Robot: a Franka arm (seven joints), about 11 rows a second.
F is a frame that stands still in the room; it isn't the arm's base.
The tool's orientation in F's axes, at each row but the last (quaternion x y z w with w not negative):
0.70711 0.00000 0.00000 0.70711
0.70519 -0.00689 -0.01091 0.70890
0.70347 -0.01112 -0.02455 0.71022
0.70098 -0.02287 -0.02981 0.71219
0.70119 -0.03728 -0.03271 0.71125
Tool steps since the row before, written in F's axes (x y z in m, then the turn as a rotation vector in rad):
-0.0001 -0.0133 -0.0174 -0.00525 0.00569 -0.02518
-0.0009 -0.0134 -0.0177 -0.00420 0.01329 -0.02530
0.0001 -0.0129 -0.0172 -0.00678 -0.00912 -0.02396
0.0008 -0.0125 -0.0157 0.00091 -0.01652 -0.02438
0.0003 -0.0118 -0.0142 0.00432 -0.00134 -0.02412
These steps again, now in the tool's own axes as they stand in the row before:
-0.0001 -0.0174 0.0133 -0.00525 -0.02518 -0.00569
-0.0005 -0.0178 0.0133 -0.00439 -0.02525 -0.01331
0.0011 -0.0173 0.0127 -0.00586 -0.02417 0.00921
0.0019 -0.0159 0.0121 0.00236 -0.02462 0.01601
0.0014 -0.0144 0.0115 0.00426 -0.02416 0.00057

